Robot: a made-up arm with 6 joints.
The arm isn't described. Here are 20 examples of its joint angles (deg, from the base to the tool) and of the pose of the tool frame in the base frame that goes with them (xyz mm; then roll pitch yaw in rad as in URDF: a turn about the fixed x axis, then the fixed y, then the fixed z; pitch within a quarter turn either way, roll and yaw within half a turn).
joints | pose
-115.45 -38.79 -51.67 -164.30 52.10 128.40 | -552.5 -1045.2 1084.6 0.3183 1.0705 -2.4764
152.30 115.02 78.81 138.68 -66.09 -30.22 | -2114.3 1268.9 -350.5 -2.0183 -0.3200 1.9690
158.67 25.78 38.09 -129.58 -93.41 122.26 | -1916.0 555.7 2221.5 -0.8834 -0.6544 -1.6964
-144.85 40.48 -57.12 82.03 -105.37 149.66 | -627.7 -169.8 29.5 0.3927 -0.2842 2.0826
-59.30 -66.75 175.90 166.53 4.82 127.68 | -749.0 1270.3 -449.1 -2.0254 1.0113 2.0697
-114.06 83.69 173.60 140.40 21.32 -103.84 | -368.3 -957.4 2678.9 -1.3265 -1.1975 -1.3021
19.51 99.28 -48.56 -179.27 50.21 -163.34 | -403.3 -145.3 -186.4 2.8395 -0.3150 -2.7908
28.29 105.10 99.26 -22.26 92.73 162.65 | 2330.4 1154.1 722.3 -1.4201 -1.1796 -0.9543
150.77 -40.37 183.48 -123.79 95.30 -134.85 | 1488.8 -612.1 476.2 1.6108 -0.4818 0.6948
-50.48 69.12 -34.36 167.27 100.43 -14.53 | 378.9 -380.0 -301.9 0.3097 -0.4112 2.0219
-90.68 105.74 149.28 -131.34 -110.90 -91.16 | 140.6 -1927.3 1743.8 2.1802 -0.2030 0.7607
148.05 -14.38 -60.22 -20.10 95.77 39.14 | -970.5 699.2 837.8 -0.3292 -0.8082 2.0662
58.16 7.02 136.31 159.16 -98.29 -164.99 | -439.1 -862.5 2708.3 -3.0839 0.7715 -1.6132
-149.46 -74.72 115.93 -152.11 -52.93 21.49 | 2099.9 1137.9 476.7 -1.2601 0.9348 -0.1464
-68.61 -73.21 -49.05 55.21 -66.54 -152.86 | 108.0 -757.0 1732.4 1.7581 0.3201 -2.1143
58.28 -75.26 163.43 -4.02 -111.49 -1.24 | -871.9 -1381.7 -151.2 -3.0598 -0.9196 -2.2322
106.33 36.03 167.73 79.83 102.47 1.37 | -95.0 -472.3 2588.9 2.3683 0.2795 -2.8721
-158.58 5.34 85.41 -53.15 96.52 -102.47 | -293.0 84.0 3282.3 -1.4916 0.0091 1.2930
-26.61 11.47 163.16 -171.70 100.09 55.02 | -870.1 398.9 2548.6 2.3836 -0.8861 -0.6911
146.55 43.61 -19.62 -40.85 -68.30 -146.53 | -1295.4 686.0 -7.8 -0.9807 0.7032 -1.5057
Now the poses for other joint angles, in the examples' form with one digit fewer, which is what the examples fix.
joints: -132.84 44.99 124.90 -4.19 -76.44 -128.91
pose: -800 -887 3028 2.263 -0.061 -2.247
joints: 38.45 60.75 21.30 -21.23 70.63 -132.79
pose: 1929 1430 465 2.640 -0.487 0.274
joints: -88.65 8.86 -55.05 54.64 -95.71 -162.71
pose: -167 -923 342 0.070 0.165 2.560
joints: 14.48 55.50 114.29 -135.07 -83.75 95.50
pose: 1402 531 2824 -1.243 -0.476 2.484
